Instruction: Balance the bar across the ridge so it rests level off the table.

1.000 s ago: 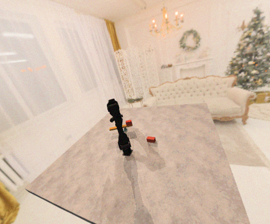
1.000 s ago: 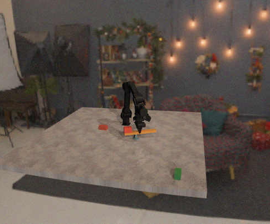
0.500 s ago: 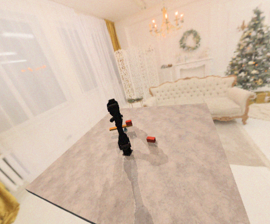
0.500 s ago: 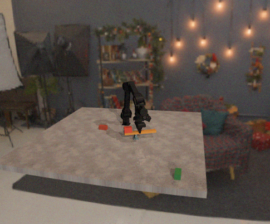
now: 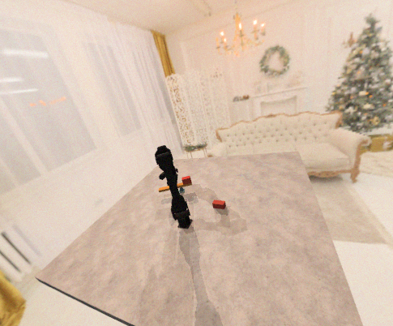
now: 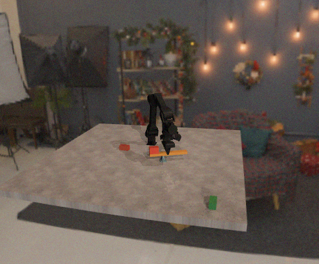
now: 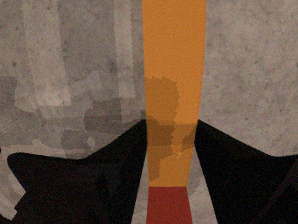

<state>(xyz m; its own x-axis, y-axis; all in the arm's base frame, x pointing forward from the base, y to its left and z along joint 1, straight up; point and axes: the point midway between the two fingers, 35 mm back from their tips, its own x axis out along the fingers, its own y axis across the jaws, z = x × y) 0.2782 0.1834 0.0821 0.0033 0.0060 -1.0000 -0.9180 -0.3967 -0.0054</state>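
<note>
The small teal ridge lies 10 mm ahead of my gripper tip, 30 mm to the right of it and 30 mm below it. The rest, counted from my gripper tip: green block (460 mm ahead, 320 mm to the left, 30 mm below); red block (130 mm behind, 340 mm to the right, 30 mm below).
</note>
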